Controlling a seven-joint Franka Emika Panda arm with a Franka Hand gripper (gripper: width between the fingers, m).
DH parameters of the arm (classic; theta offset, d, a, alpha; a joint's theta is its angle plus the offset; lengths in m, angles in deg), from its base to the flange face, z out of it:
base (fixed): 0 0 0 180
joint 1: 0 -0.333 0 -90
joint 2: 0 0 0 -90
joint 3: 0 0.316 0.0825 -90
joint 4: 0 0 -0.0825 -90
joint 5: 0 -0.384 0 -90
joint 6: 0 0 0.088 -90
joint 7: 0 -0.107 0 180
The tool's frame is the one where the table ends.
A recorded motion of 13 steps. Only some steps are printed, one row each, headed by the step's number.
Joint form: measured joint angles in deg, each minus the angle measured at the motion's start. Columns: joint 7, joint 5, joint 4, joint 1, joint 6, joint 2, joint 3.
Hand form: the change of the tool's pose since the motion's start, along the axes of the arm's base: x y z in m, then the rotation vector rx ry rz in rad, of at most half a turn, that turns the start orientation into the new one. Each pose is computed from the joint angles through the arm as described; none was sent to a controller.
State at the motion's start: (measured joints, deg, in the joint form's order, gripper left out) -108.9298 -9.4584 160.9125 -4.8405 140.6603 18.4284 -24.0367
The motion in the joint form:
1: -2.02 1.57 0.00 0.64 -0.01 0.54 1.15
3: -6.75 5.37 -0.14 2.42 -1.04 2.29 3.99
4: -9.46 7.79 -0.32 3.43 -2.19 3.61 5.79
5: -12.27 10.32 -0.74 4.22 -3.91 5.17 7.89
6: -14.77 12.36 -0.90 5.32 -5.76 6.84 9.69
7: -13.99 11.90 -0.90 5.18 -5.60 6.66 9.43
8: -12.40 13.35 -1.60 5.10 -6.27 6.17 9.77
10: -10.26 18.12 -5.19 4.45 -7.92 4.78 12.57
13: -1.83 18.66 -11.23 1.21 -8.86 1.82 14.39
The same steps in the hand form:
1: 0.0013 0.0025 0.0040 -0.0211 0.0005 -0.0046
3: 0.0030 0.0079 0.0159 -0.0691 0.0046 -0.0149
4: 0.0038 0.0120 0.0246 -0.1005 0.0077 -0.0150
5: 0.0052 0.0186 0.0358 -0.1368 0.0110 -0.0081
6: 0.0037 0.0221 0.0454 -0.1675 0.0177 -0.0137
7: 0.0038 0.0215 0.0444 -0.1606 0.0160 -0.0078
8: 0.0068 0.0224 0.0456 -0.1818 0.0203 0.0446
10: 0.0270 0.0355 0.0621 -0.2713 0.0073 0.1891
13: 0.0622 0.0619 0.0869 -0.3114 -0.0494 0.4151

